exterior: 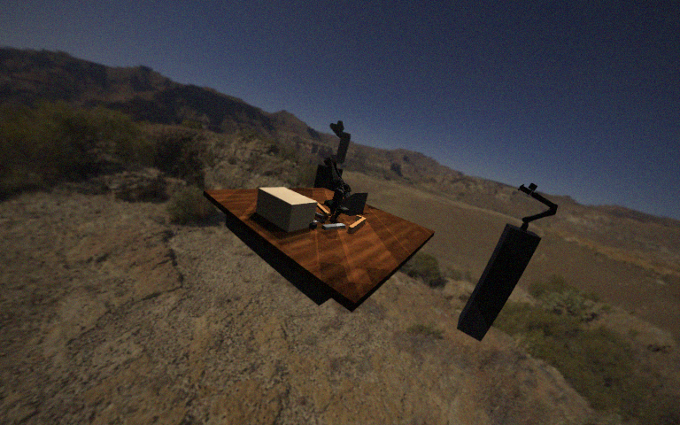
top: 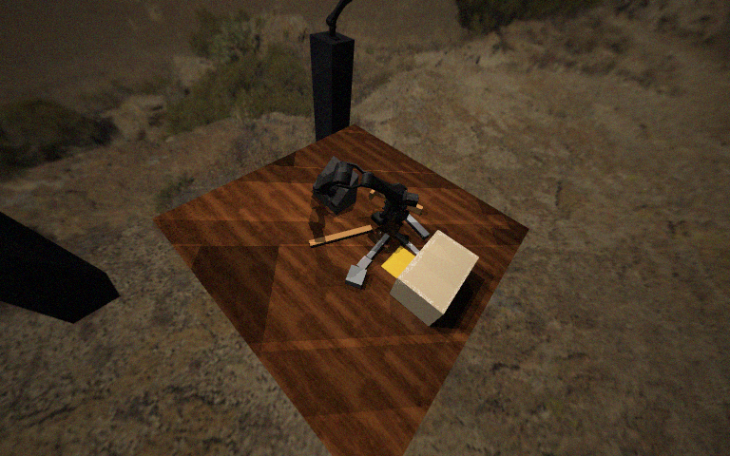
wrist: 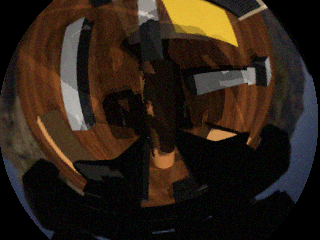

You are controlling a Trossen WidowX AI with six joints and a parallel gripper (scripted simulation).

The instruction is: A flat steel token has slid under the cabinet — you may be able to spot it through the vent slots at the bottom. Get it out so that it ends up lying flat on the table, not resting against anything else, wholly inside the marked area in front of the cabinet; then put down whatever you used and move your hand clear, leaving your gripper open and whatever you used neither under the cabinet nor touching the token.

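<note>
Right now my gripper tip is 110 mm short of the grey bar and 100 mm to the right of it. The rest, counted from my gripper tip: wooden stick (210 mm to the right, 100 mm behind); grey block (320 mm to the right, 90 mm ahead, 10 mm above); grey scraper (190 mm to the right, 60 mm ahead).
</note>
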